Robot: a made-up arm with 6 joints.
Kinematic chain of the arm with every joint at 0, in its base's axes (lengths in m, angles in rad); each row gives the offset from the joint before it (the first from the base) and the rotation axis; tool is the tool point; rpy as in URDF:
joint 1: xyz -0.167 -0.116 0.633 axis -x
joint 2: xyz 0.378 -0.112 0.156 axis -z
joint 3: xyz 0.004 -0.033 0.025 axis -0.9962 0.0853 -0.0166
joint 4: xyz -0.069 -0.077 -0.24 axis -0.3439 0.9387 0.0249
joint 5: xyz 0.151 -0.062 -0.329 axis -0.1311 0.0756 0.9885
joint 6: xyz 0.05 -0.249 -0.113 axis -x
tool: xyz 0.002 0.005 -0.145 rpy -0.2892 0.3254 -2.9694
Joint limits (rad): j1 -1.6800..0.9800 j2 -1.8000..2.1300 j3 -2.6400..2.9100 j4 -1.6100..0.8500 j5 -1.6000..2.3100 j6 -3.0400..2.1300
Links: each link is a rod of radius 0.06 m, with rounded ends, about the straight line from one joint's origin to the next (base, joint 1, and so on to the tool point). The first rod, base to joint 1, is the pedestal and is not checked.
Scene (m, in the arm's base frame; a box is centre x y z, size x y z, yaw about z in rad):
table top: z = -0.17
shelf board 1: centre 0 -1 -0.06 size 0.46 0.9 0.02 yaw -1.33
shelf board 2: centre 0 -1 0.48 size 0.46 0.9 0.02 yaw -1.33
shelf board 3: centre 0 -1 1.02 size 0.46 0.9 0.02 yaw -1.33
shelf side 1: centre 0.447 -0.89 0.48 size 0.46 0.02 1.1 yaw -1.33
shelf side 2: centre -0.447 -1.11 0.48 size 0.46 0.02 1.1 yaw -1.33
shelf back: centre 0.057 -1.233 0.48 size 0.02 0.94 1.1 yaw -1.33
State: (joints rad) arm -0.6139 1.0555 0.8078 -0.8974 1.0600 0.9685
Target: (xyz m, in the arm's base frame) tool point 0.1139 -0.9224 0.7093
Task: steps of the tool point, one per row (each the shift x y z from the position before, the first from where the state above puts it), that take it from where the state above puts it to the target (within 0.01 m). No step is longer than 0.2 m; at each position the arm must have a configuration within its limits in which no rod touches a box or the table.
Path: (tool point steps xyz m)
1: -0.0159 0.0398 0.0310
2: -0.0102 0.0718 0.0029
3: -0.0193 0.1016 -0.0167
4: -0.0383 0.1278 -0.0172
5: -0.0256 -0.0471 0.1405
6: -0.0202 -0.0023 0.1320
7: -0.0172 0.0340 0.1120
8: -0.0147 0.0599 0.0852
9: 0.0827 -0.1121 0.0462
10: 0.0558 -0.0851 0.0528
11: 0.0123 -0.0731 0.0302
12: -0.0233 -0.0707 -0.0256
13: -0.0290 -0.0604 -0.1036

